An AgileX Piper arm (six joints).
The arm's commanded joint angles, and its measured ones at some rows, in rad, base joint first. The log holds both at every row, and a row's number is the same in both.
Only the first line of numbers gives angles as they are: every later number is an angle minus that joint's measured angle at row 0.
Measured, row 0: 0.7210 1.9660 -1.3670 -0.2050 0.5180 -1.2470
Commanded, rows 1 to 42: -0.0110 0.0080 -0.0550 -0.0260 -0.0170 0.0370; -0.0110 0.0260 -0.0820 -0.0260 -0.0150 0.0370; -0.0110 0.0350 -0.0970 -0.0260 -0.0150 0.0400; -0.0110 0.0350 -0.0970 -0.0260 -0.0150 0.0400; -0.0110 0.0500 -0.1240 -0.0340 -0.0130 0.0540; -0.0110 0.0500 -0.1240 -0.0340 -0.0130 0.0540; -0.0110 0.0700 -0.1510 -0.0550 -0.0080 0.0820; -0.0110 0.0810 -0.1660 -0.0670 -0.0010 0.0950; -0.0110 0.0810 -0.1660 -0.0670 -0.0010 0.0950; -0.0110 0.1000 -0.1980 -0.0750 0.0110 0.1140; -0.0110 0.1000 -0.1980 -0.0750 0.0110 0.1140; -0.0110 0.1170 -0.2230 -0.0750 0.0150 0.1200; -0.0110 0.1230 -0.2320 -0.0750 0.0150 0.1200; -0.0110 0.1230 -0.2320 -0.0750 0.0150 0.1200; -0.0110 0.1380 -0.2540 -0.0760 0.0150 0.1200; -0.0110 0.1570 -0.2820 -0.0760 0.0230 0.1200; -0.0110 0.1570 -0.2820 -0.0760 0.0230 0.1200; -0.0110 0.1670 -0.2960 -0.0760 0.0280 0.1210; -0.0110 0.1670 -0.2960 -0.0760 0.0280 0.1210; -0.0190 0.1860 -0.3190 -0.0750 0.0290 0.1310; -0.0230 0.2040 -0.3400 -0.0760 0.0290 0.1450; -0.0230 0.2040 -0.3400 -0.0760 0.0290 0.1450; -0.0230 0.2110 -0.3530 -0.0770 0.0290 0.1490; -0.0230 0.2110 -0.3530 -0.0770 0.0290 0.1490; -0.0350 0.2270 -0.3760 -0.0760 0.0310 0.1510; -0.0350 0.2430 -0.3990 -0.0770 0.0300 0.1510; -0.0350 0.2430 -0.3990 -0.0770 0.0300 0.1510; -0.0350 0.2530 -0.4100 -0.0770 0.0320 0.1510; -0.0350 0.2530 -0.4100 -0.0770 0.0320 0.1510; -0.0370 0.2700 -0.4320 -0.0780 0.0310 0.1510; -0.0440 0.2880 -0.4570 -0.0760 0.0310 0.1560; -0.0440 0.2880 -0.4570 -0.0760 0.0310 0.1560; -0.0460 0.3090 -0.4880 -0.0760 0.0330 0.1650; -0.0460 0.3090 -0.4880 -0.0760 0.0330 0.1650; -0.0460 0.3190 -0.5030 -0.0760 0.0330 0.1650; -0.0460 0.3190 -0.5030 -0.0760 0.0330 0.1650; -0.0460 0.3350 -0.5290 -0.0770 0.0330 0.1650; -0.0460 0.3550 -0.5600 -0.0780 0.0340 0.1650; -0.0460 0.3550 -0.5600 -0.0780 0.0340 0.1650; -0.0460 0.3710 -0.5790 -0.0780 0.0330 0.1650; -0.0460 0.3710 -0.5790 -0.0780 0.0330 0.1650; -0.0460 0.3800 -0.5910 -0.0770 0.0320 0.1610
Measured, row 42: -0.0460 0.3750 -0.5480 -0.0600 0.0810 0.1530
